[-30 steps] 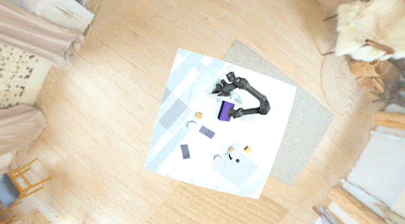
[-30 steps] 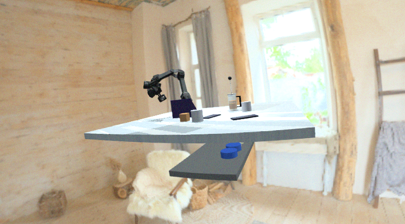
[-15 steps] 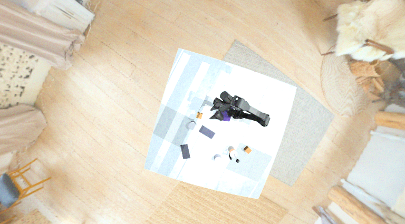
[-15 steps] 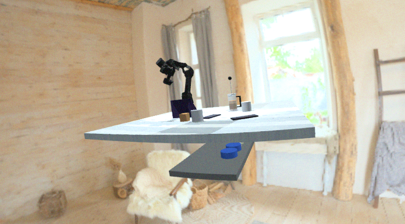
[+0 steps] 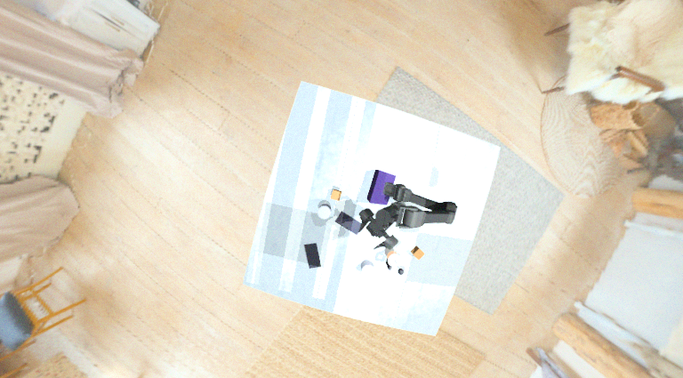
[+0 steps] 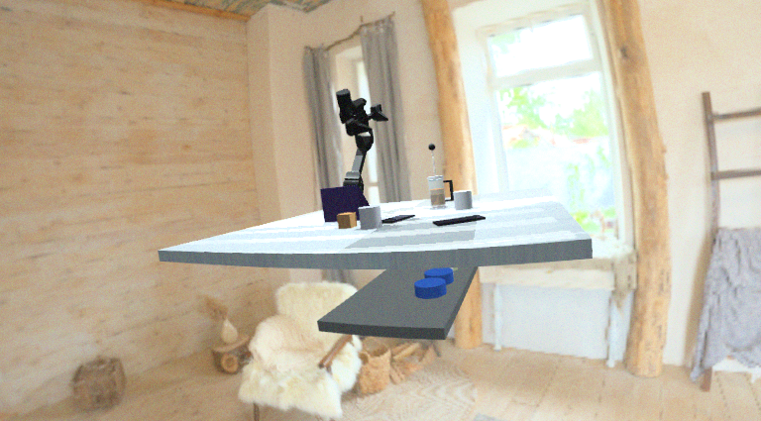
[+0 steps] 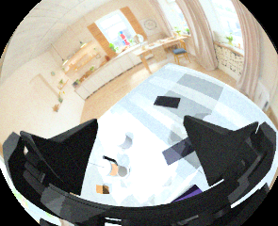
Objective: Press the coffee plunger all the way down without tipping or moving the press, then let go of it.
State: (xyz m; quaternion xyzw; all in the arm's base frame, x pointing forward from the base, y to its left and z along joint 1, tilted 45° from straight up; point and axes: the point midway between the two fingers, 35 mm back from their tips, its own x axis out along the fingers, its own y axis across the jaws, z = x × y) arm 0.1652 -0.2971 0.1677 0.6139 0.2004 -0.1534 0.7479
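My gripper tip is 23 cm above the coffee press, 22 cm to the right of it and 16 cm short of it.
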